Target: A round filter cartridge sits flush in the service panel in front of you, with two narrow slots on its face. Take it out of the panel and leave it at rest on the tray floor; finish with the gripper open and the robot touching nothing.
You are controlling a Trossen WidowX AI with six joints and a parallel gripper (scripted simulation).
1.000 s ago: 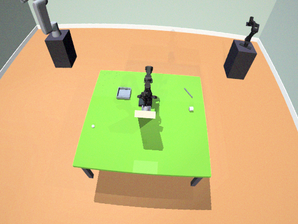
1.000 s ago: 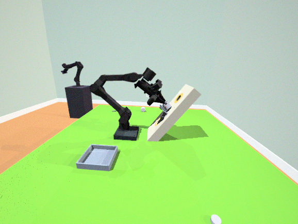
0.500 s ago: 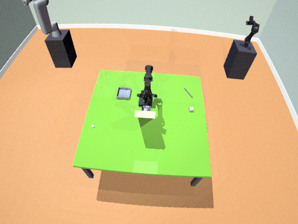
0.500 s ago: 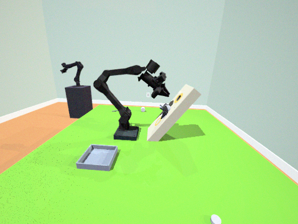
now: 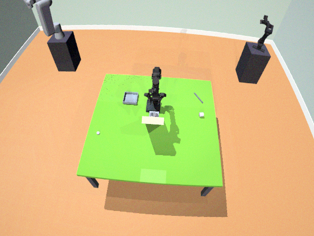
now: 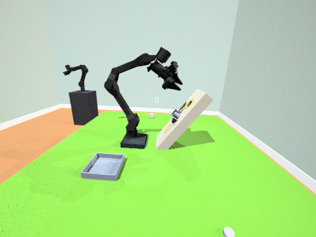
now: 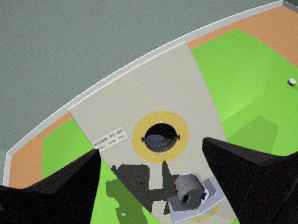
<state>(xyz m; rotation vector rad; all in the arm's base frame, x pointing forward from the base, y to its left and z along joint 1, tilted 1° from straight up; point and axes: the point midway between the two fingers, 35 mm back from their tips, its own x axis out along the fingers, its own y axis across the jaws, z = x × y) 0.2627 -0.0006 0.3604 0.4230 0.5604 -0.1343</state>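
My gripper tip is 16 cm above the round filter cartridge and 2 cm past it. From my gripper tip the other things lie so: service panel 18 cm below, 2 cm ahead; then grey tray 37 cm behind, 36 cm below, 28 cm to the right; then small white cube 49 cm to the left, 34 cm below, 19 cm behind.
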